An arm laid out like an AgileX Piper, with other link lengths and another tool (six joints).
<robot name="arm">
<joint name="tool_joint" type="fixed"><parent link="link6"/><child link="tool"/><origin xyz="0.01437 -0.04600 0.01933" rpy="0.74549 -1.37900 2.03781"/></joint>
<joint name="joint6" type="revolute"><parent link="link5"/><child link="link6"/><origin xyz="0.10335 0.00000 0.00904" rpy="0.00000 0.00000 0.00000"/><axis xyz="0.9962 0 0.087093"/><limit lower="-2.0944" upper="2.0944"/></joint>
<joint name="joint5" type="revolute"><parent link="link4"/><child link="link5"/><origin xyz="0.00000 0.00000 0.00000" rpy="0.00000 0.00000 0.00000"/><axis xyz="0 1 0"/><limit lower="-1.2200" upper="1.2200"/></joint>
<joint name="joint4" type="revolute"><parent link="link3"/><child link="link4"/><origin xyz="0.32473 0.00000 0.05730" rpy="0.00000 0.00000 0.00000"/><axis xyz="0.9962 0 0.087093"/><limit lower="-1.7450" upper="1.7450"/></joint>
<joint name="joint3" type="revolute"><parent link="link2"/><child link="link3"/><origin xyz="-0.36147 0.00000 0.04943" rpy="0.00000 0.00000 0.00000"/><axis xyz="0 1 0"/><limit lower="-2.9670" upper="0.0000"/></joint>
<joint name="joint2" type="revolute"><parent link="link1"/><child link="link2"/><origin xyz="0.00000 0.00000 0.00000" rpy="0.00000 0.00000 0.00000"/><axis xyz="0 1 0"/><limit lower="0.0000" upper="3.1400"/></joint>
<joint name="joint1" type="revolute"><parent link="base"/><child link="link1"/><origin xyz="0.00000 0.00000 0.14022" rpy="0.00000 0.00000 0.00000"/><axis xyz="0 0 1"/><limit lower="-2.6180" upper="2.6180"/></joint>
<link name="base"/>
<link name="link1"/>
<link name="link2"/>
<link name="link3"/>
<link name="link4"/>
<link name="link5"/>
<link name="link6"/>
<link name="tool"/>
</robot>
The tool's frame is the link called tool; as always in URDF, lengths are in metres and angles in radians.
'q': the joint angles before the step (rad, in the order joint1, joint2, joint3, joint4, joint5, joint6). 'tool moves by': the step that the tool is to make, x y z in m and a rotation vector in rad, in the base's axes. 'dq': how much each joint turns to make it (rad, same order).
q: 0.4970, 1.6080, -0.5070, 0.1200, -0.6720, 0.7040
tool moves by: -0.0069, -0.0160, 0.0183, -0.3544, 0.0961, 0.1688
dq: -0.0411, -0.0981, -0.0180, -0.0943, 0.3560, -0.2658
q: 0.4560, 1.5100, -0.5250, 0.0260, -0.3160, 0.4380
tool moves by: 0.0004, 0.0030, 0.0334, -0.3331, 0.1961, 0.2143
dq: 0.0000, -0.0741, -0.1308, -0.0001, 0.5298, -0.3009
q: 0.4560, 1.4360, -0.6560, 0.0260, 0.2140, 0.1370
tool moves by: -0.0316, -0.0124, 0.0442, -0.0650, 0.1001, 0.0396
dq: 0.0042, -0.1551, -0.0431, 0.0019, 0.3171, -0.0357
